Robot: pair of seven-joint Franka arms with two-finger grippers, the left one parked.
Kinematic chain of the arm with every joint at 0, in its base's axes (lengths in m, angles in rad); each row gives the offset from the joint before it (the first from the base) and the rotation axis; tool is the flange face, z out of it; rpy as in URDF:
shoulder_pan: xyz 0 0 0.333 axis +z
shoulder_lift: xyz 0 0 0 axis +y
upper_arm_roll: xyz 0 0 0.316 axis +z
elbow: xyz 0.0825 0 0 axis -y
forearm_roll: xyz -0.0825 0 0.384 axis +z
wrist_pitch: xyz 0 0 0 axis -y
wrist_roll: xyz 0.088 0 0 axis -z
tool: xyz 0 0 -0.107 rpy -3.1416 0 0
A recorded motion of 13 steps. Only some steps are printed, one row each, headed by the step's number.
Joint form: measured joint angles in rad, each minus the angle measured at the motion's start. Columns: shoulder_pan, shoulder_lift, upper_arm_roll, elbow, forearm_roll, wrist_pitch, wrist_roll.
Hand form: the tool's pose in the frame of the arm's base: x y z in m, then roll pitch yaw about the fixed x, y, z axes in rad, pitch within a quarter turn. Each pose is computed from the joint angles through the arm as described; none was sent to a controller.
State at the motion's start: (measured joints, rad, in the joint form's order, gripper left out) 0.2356 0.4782 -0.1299 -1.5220 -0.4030 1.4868 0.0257
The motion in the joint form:
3: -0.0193 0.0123 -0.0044 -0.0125 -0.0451 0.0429 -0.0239
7: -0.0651 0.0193 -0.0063 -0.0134 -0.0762 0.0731 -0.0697
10: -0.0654 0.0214 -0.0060 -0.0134 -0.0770 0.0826 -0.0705
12: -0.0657 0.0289 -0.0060 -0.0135 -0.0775 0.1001 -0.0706
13: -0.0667 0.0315 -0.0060 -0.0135 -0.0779 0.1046 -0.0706
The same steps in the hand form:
3: 0.6357 0.0156 0.3577 2.6122 0.4842 0.0424
7: 0.6404 -0.0160 0.3552 2.6068 0.4892 0.0547
10: 0.6417 -0.0157 0.3541 2.6083 0.4836 0.0608
12: 0.6440 -0.0150 0.3497 2.6108 0.4762 0.0702
13: 0.6447 -0.0155 0.3481 2.6111 0.4749 0.0716

